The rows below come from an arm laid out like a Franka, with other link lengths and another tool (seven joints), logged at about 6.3 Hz.
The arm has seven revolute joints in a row. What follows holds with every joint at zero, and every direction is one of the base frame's. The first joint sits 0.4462 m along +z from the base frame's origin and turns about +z. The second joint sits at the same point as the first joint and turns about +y. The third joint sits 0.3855 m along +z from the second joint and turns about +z. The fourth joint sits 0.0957 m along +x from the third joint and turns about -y. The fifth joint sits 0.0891 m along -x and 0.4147 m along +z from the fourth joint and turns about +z. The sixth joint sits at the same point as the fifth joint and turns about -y. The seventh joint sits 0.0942 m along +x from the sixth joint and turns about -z. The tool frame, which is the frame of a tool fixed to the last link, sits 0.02 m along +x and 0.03 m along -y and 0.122 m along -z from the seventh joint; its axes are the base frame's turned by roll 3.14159, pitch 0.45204 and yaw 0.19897 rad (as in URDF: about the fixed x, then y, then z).
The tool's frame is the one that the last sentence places.
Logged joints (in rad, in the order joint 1, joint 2, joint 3, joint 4, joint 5, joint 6, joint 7), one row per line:
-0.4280, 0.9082, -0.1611, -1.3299, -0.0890, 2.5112, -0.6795
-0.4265, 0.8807, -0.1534, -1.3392, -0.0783, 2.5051, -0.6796
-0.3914, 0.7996, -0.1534, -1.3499, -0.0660, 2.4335, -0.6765
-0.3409, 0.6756, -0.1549, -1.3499, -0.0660, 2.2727, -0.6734
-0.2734, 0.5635, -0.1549, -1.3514, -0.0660, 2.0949, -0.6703
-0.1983, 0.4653, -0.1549, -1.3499, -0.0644, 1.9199, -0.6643
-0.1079, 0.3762, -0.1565, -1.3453, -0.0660, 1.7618, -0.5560
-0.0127, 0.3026, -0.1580, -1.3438, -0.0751, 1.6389, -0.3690
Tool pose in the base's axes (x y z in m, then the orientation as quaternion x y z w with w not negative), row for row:
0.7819, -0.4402, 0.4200, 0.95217, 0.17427, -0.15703, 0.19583
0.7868, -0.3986, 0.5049, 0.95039, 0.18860, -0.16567, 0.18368
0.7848, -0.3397, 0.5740, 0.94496, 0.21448, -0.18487, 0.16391
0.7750, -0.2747, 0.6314, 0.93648, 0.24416, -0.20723, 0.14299
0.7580, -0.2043, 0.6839, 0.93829, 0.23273, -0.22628, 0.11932
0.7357, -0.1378, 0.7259, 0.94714, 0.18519, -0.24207, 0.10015
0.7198, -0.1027, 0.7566, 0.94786, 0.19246, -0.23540, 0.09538
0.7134, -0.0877, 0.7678, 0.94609, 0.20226, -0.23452, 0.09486
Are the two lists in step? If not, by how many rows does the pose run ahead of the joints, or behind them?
The pose runs 2 rows ahead of the joints: the pose in row i belongs to the joints in row i + 2.
